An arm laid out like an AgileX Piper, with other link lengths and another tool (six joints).
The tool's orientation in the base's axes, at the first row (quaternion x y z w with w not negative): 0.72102 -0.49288 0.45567 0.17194
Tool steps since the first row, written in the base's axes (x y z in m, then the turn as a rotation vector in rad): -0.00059 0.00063 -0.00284 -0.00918 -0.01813 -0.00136; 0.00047 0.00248 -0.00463 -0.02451 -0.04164 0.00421; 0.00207 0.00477 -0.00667 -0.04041 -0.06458 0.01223; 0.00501 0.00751 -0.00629 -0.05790 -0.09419 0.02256; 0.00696 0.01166 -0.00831 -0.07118 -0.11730 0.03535; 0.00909 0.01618 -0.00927 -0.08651 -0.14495 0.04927; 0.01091 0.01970 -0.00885 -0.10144 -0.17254 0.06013; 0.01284 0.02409 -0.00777 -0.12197 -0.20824 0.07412; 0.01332 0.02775 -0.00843 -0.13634 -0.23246 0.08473; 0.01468 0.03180 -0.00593 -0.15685 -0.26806 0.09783; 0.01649 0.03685 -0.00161 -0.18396 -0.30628 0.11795; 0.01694 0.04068 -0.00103 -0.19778 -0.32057 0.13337; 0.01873 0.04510 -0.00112 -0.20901 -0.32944 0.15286
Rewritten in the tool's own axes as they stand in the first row. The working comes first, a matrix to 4 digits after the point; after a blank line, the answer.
The tool's axes in the first row as the columns of a matrix, in the base's axes (used below as rounded here):
0.0989 -0.8674 0.4876
-0.5541 -0.4550 -0.6971
0.8266 -0.2012 -0.5256

-0.00275 0.00080 0.00077 0.00801 0.01649 0.00888; -0.00515 -0.00060 0.00093 0.02413 0.03936 0.01486; -0.00795 -0.00262 0.00119 0.04190 0.06197 0.01889; -0.00887 -0.00650 0.00051 0.06511 0.08854 0.02557; -0.01264 -0.00967 -0.00037 0.08718 0.10800 0.02848; -0.01573 -0.01338 -0.00197 0.11249 0.13108 0.03297; -0.01715 -0.01665 -0.00376 0.13528 0.15440 0.03921; -0.01850 -0.02054 -0.00645 0.16459 0.18563 0.04673; -0.02103 -0.02248 -0.00842 0.18536 0.20698 0.05103; -0.02107 -0.02601 -0.01189 0.21389 0.23834 0.05897; -0.02012 -0.03075 -0.01680 0.24901 0.27519 0.06181; -0.02172 -0.03300 -0.01956 0.26831 0.29058 0.05693; -0.02406 -0.03654 -0.02172 0.28823 0.30044 0.04740
